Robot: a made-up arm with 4 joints.
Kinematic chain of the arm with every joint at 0, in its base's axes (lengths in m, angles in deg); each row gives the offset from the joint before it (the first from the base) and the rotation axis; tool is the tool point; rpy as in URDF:
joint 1: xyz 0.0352 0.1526 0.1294 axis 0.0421 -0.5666 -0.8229
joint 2: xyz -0.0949 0 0.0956 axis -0.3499 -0.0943 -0.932
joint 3: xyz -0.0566 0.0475 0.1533 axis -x
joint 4: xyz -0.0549 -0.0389 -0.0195 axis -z
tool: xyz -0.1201 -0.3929 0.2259 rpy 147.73 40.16 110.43
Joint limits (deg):
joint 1: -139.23..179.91
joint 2: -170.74..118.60
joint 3: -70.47..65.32
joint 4: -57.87..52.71
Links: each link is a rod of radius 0.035 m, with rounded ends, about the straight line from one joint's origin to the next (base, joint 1, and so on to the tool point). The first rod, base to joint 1, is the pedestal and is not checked.
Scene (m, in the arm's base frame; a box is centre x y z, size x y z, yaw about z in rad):
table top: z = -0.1
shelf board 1: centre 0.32 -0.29 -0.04 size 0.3 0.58 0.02 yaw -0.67
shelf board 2: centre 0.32 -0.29 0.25 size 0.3 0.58 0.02 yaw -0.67
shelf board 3: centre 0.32 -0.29 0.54 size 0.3 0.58 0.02 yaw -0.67
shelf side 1: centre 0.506 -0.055 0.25 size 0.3 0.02 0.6 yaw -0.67
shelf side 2: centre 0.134 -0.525 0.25 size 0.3 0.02 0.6 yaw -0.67
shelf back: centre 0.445 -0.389 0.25 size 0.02 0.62 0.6 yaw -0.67
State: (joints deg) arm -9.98 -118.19 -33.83 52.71
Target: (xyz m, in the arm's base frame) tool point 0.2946 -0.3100 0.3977
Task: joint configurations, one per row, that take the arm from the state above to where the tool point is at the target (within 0.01 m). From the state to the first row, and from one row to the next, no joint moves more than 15 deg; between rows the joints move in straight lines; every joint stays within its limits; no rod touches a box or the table.
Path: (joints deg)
1: 4.26 -109.23 -38.26 48.23
2: 18.50 -100.28 -42.69 43.76
3: 32.74 -91.32 -47.13 39.28
4: 39.90 -91.85 -42.35 26.82
5: 47.06 -92.38 -37.57 14.37
6: 54.23 -92.91 -32.79 1.92
7: 61.39 -93.44 -28.01 -10.54
8: 68.55 -93.97 -23.23 -22.99
9: 75.71 -94.51 -18.45 -35.45
10: 63.25 -96.98 -11.77 -23.20
11: 50.78 -99.46 -5.08 -10.96
12: 38.32 -101.94 1.61 1.28
13: 25.86 -104.42 8.30 13.52
14: 13.40 -106.89 14.99 25.77

